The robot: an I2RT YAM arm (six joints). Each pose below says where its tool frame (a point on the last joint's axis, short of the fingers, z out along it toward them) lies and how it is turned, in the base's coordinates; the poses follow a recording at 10 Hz.
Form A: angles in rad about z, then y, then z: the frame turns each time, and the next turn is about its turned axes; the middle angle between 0 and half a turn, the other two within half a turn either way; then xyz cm.
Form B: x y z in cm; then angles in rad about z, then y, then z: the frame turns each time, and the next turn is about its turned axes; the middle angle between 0 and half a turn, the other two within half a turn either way. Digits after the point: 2 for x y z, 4 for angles.
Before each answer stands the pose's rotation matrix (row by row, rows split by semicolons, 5 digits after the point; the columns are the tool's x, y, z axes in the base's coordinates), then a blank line. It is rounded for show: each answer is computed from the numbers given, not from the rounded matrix.
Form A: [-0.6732 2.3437 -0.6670 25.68 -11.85 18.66]
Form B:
-0.81460 0.15216 0.55970; -0.14163 0.88358 -0.44635; -0.56246 -0.44287 -0.69822

[25.68 -11.85 18.66 -0.6732 2.3437 -0.6670]
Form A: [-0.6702 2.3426 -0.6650 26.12 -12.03 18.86]
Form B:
-0.81339 0.15152 0.56164; -0.14269 0.88402 -0.44514; -0.56395 -0.44222 -0.69743

[26.12 -12.03 18.86 -0.6702 2.3426 -0.6650]
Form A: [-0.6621 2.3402 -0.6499 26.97 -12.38 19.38]
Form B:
-0.80885 0.15742 0.56655; -0.13674 0.88673 -0.44161; -0.57189 -0.43466 -0.69571

[26.97 -12.38 19.38 -0.6621 2.3402 -0.6499]
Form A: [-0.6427 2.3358 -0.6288 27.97 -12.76 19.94]
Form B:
-0.80086 0.15866 0.57745; -0.13513 0.89152 -0.43237; -0.58340 -0.42430 -0.69254

[27.97 -12.76 19.94 -0.6427 2.3358 -0.6288]
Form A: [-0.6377 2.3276 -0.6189 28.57 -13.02 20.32]
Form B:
-0.79472 0.16488 0.58415; -0.13318 0.89158 -0.43284; -0.59218 -0.42178 -0.68660

[28.57 -13.02 20.32 -0.6377 2.3276 -0.6189]
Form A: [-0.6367 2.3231 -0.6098 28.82 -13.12 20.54]
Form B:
-0.79090 0.17272 0.58706; -0.12745 0.89181 -0.43409; -0.59852 -0.41814 -0.68332

[28.82 -13.12 20.54 -0.6367 2.3231 -0.6098]
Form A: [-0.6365 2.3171 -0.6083 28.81 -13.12 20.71]
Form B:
-0.78772 0.17575 0.59043; -0.12841 0.89054 -0.43640; -0.60250 -0.41958 -0.67893

[28.81 -13.12 20.71 -0.6365 2.3171 -0.6083]
